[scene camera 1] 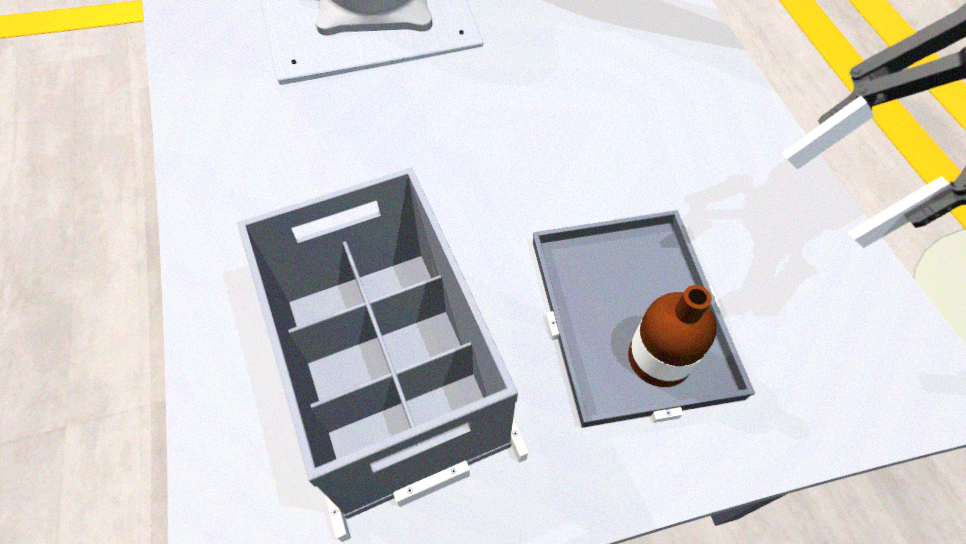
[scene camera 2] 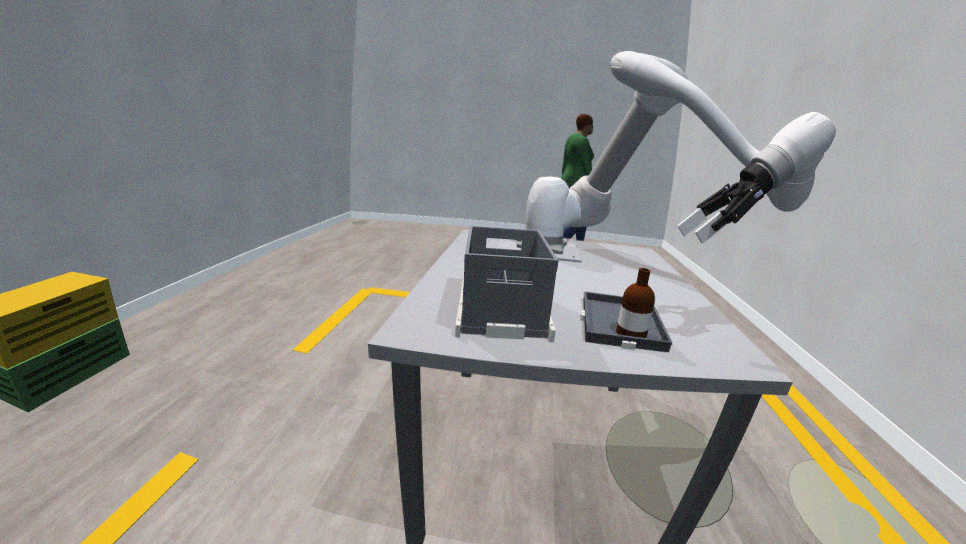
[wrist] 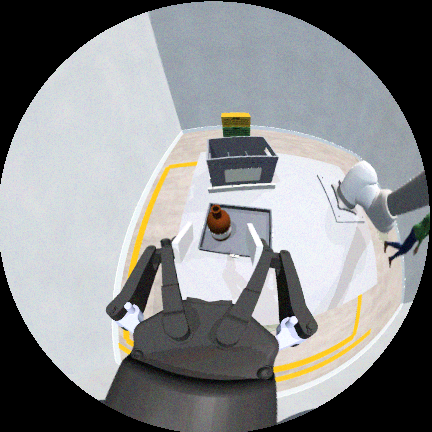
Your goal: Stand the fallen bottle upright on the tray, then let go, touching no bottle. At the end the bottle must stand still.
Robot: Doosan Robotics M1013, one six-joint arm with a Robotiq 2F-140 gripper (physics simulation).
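Frame: origin at the arm's base, x ahead, y left, z up, level; centimetres.
Seen in the pictures: gripper, fingertip midpoint: (scene camera 1: 821, 199) (scene camera 2: 689, 234) (wrist: 219, 231); arm's base, link origin: (wrist: 343, 198).
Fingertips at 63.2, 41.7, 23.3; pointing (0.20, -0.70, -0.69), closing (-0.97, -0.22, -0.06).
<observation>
Offsets run from my fingertips to a thing's top centre, as dx, dy, dz. Level surfaces: height alone.
A brown bottle {+4.2, -9.3, -8.6} (scene camera 1: 678, 329) (scene camera 2: 636, 305) (wrist: 219, 221) with a white label stands upright on the grey tray {-1.8, -11.3, -22.1} (scene camera 1: 588, 270) (scene camera 2: 598, 333) (wrist: 260, 230), near the tray's right side in the first scene view. My gripper (scene camera 1: 825, 197) (scene camera 2: 691, 230) (wrist: 219, 231) is open and empty. It is up and away from the bottle, beyond the tray's right side in the first scene view, with its fingers slanting down. In the second scene view a gap shows between the fingertips and the bottle's neck. No finger touches the bottle.
A dark grey crate {+2.6, -40.8, -7.1} (scene camera 1: 496, 405) (scene camera 2: 508, 297) (wrist: 240, 170) with dividers stands beside the tray on the white table {dz -24.6} (scene camera 1: 473, 135) (scene camera 2: 419, 331) (wrist: 310, 200). The arm's base plate (scene camera 1: 378, 57) is at the table's far end. A person (scene camera 2: 576, 154) (wrist: 412, 242) in green is behind the arm.
</observation>
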